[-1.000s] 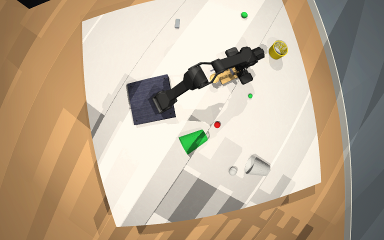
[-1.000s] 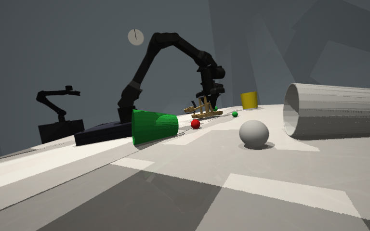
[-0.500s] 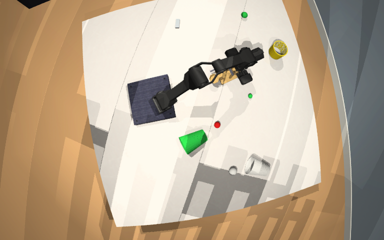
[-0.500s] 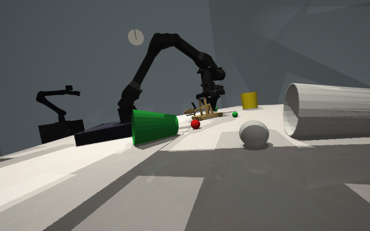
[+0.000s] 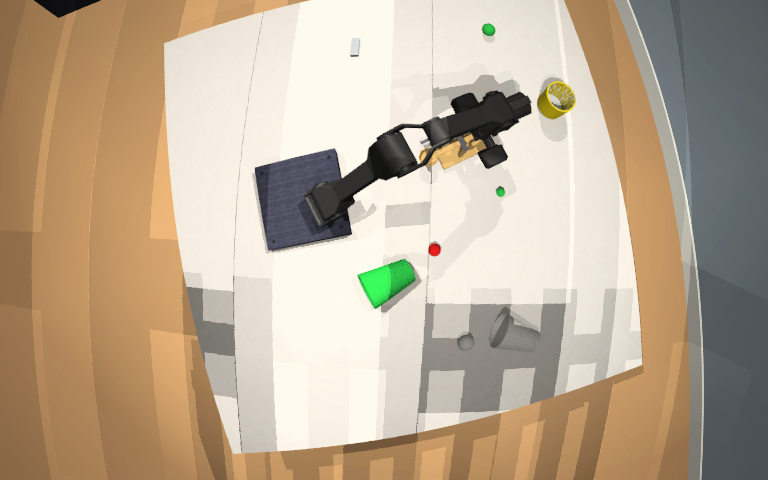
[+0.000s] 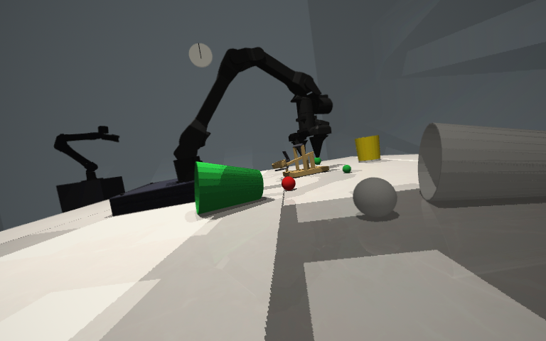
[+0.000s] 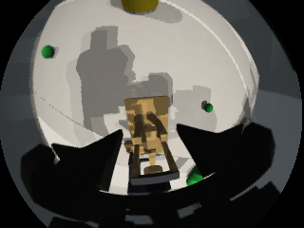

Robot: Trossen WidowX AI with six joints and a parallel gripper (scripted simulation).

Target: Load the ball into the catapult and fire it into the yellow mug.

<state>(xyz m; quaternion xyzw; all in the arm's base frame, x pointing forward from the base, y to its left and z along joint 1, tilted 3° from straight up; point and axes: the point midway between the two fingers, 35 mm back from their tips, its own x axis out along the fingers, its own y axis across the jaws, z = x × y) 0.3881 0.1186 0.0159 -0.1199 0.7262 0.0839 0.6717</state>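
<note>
The red ball is 26 cm to the right of my gripper tip, 14 cm behind it and 4 cm below it. The rest, counted from my gripper tip: wooden catapult (6 cm behind, 1 cm to the right); then small green ball (15 cm to the right, 6 cm ahead, 4 cm below); then yellow mug (27 cm ahead, 8 cm to the left, 2 cm below).
</note>
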